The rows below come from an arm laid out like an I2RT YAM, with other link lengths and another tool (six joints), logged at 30 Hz.
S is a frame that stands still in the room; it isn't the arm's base.
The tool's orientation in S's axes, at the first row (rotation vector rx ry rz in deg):
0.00 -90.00 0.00
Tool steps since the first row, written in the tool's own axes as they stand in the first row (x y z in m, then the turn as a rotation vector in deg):
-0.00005 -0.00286 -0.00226 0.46 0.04 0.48
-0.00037 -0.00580 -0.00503 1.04 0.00 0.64
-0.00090 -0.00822 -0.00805 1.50 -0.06 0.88
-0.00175 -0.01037 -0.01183 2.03 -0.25 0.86
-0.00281 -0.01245 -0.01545 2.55 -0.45 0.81
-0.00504 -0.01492 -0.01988 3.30 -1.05 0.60
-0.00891 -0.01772 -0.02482 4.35 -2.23 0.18
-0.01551 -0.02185 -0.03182 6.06 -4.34 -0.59
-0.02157 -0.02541 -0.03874 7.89 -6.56 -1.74
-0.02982 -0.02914 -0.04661 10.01 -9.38 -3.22
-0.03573 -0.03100 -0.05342 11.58 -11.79 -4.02
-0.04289 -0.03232 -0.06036 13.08 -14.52 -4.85
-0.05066 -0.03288 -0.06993 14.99 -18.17 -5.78
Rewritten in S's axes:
0.00226 -0.00286 -0.00005 -0.48 0.04 0.46
0.00503 -0.00580 -0.00037 -0.64 0.00 1.04
0.00805 -0.00822 -0.00090 -0.88 -0.06 1.50
0.01183 -0.01037 -0.00175 -0.86 -0.25 2.03
0.01545 -0.01245 -0.00281 -0.81 -0.45 2.55
0.01988 -0.01492 -0.00504 -0.60 -1.05 3.30
0.02482 -0.01772 -0.00891 -0.18 -2.23 4.35
0.03182 -0.02185 -0.01551 0.59 -4.34 6.06
0.03874 -0.02541 -0.02157 1.74 -6.56 7.89
0.04661 -0.02914 -0.02982 3.22 -9.38 10.01
0.05342 -0.03100 -0.03573 4.02 -11.79 11.58
0.06036 -0.03232 -0.04289 4.85 -14.52 13.08
0.06993 -0.03288 -0.05066 5.78 -18.17 14.99

